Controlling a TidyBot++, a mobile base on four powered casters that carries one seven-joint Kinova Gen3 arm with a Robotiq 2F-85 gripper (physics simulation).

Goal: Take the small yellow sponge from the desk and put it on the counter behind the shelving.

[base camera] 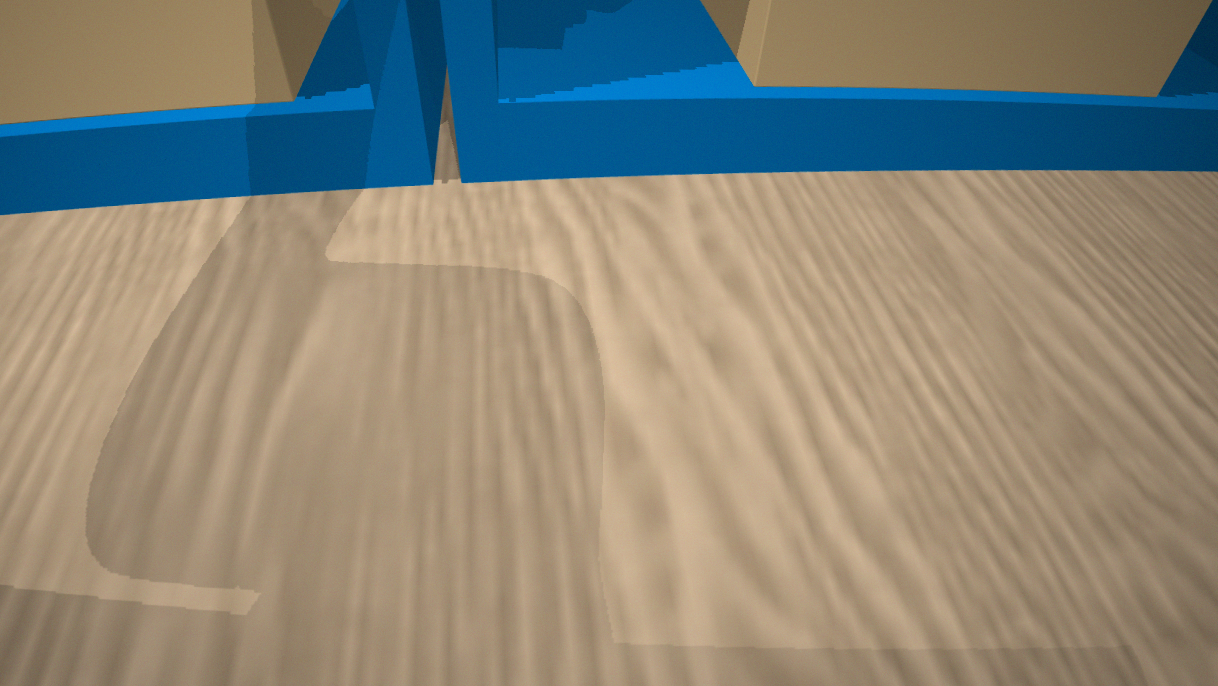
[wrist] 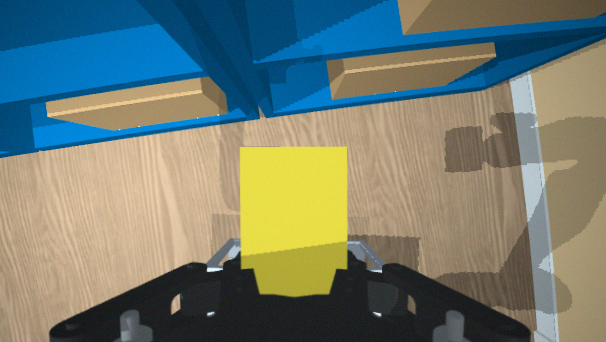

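Frame: origin at the arm's base, x ahead, y right, z down, level; metres.
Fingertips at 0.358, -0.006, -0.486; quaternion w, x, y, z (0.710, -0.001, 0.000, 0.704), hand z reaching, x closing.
Observation:
A point is followed by its place in that frame, as x, y, z.
The small yellow sponge [wrist: 294, 200] {0.401, -0.007, -0.543} is a bright block at the middle of the wrist view. My gripper [wrist: 295, 256] {0.358, -0.006, -0.486} is shut on it, with a black finger on each side, and holds it above the wood-grain floor. The blue shelving [base camera: 767, 136] [wrist: 120, 55] stands along the top of both views. The gripper and the sponge do not show in the base camera view. I cannot make out the desk or the counter behind the shelving in these views.
Tan boxes [base camera: 954, 42] {0.706, 0.298, 0.274} [wrist: 410, 70] {0.710, 0.320, 0.088} sit in the shelving's compartments. A narrow gap [base camera: 446, 153] separates two shelf units. In the wrist view, a pale baseboard [wrist: 532, 165] {0.449, 0.955, 0.342} and a tan wall [wrist: 580, 90] {0.695, 0.929, 0.135} run down the right side. Arm shadows lie on the floor [base camera: 767, 383] {0.401, 0.110, 0.396}.

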